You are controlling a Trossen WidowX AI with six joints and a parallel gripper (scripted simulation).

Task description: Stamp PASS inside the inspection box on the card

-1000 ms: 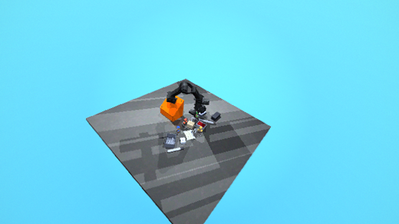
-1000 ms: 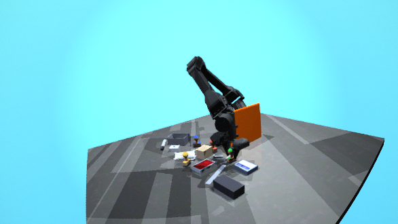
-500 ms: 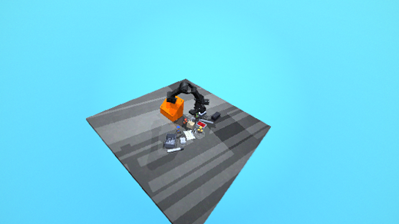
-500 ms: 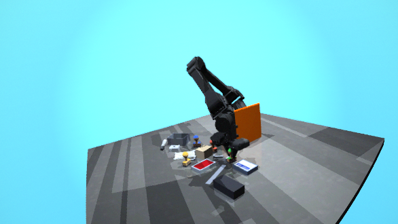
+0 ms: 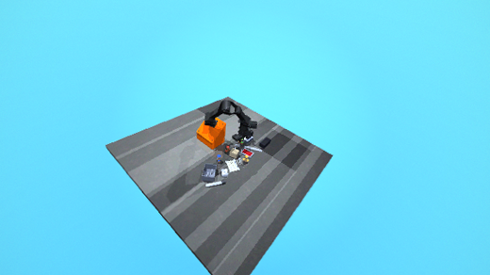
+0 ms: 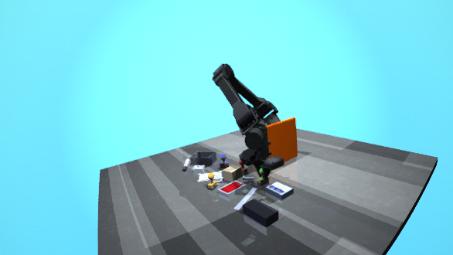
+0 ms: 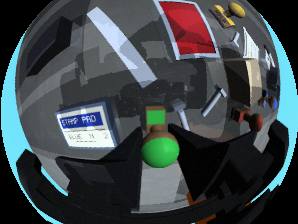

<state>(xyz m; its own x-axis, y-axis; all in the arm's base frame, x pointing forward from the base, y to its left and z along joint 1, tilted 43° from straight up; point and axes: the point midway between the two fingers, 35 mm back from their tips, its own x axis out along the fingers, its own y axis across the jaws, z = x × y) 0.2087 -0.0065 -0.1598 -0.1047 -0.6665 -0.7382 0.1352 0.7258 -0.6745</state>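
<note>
Right now the red ink pad is 110 mm ahead of my gripper tip, 60 mm to the right of it and 20 mm below it. From my gripper tip the other things lie so: green-knobbed PASS stamp: right at my gripper tip; blue-and-white box: 10 mm ahead, 90 mm to the left, 10 mm below; grey strip: 110 mm ahead, 20 mm to the left, 30 mm below.
</note>
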